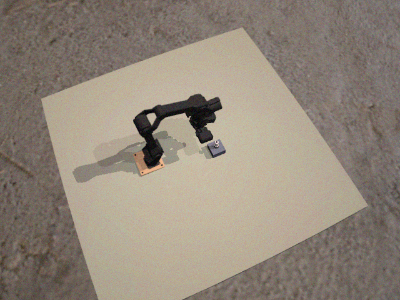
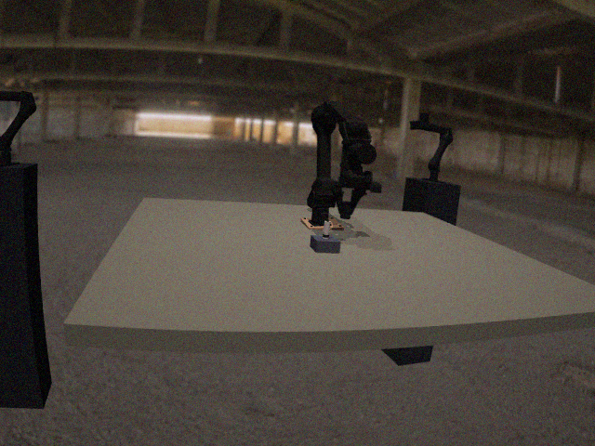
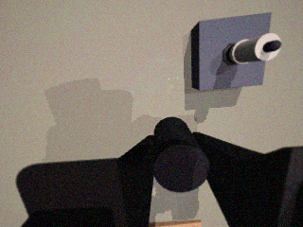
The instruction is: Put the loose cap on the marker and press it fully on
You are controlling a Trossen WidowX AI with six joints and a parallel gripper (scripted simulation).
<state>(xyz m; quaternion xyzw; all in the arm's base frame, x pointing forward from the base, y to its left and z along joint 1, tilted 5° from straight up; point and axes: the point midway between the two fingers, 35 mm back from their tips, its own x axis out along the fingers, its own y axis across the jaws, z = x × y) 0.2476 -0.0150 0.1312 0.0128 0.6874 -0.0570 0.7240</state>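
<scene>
Right now the holder block is 5 cm ahead of my gripper tip, 8 cm to the right of it and 8 cm below it. From my gripper tip the other things lie so: dark marker cap: 1 cm above.
</scene>
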